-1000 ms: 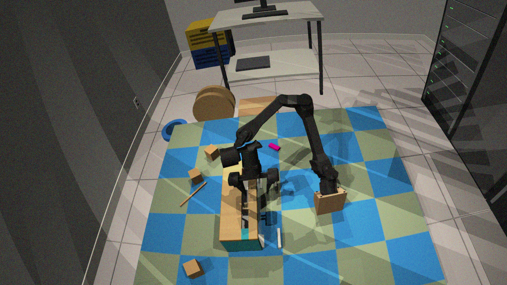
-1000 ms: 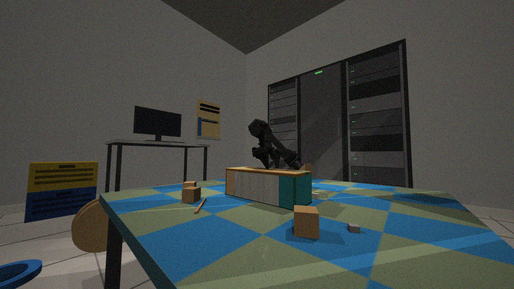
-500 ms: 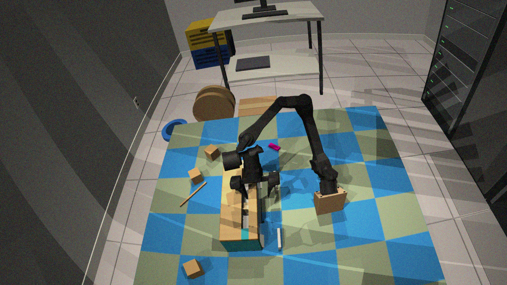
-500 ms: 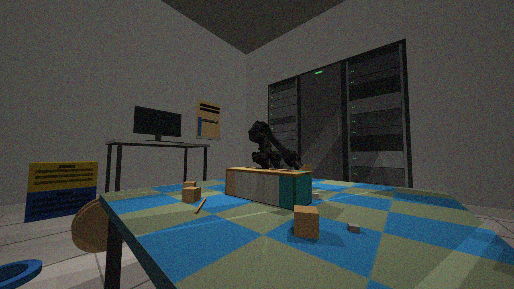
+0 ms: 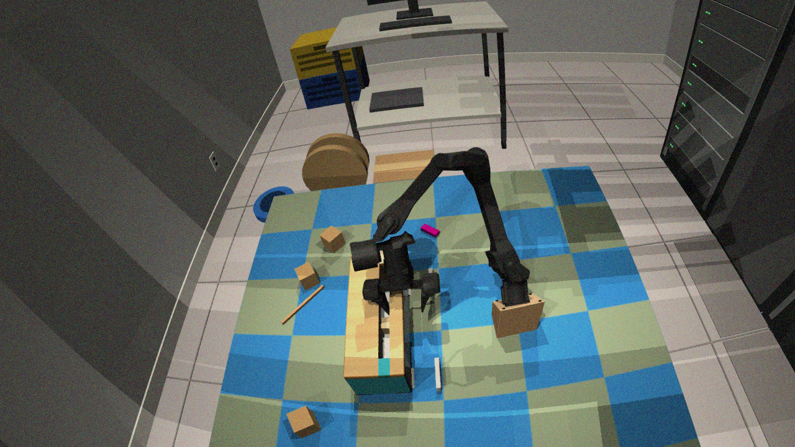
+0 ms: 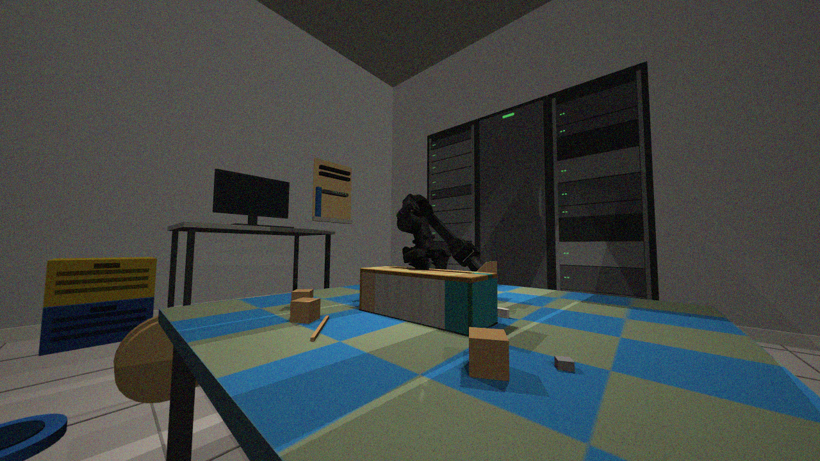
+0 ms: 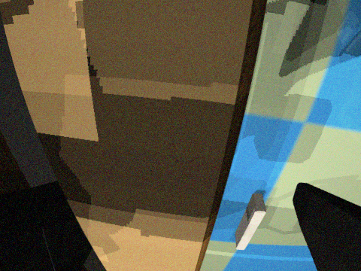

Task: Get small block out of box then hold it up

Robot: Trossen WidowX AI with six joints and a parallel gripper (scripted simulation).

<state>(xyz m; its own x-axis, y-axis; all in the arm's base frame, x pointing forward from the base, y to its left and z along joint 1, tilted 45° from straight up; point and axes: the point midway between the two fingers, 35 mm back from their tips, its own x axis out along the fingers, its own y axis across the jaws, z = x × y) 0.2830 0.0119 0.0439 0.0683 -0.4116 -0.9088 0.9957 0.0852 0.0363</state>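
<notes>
Now: the tan block 50 mm ahead of my gripper tip and 30 mm to the left of it. From my gripper tip the other things lie so: magenta piece 360 mm to the right, 80 mm below, 60 mm behind; long tan box 40 mm ahead, 30 mm below; thin stick 330 mm ahead, 100 mm to the right, 90 mm below.
</notes>
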